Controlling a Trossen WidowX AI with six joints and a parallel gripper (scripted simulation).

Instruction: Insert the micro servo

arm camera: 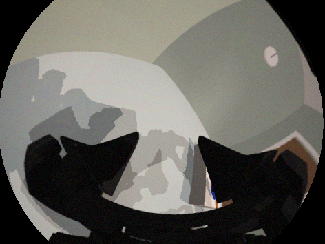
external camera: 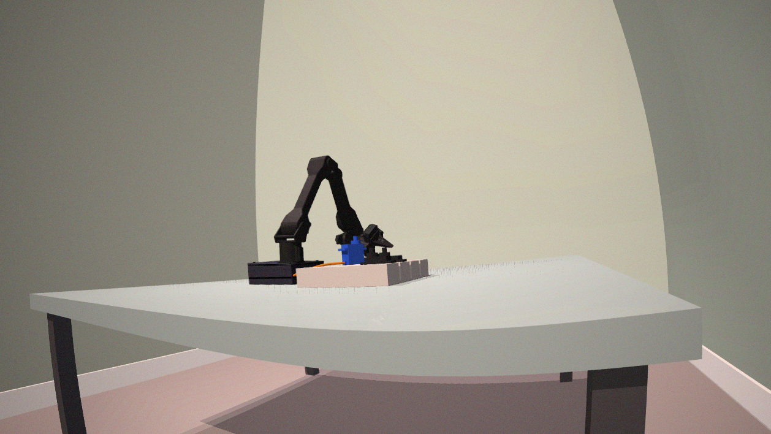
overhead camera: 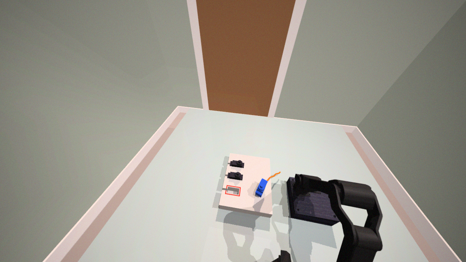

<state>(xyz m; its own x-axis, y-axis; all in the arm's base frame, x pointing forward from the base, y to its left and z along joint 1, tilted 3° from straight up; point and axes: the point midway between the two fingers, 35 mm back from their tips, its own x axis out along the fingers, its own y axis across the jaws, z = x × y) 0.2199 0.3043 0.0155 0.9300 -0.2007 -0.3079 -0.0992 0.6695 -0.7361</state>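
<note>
Right now my gripper tip is 4 cm past the pale deck, 36 cm to the left of it and 4 cm above it.
</note>
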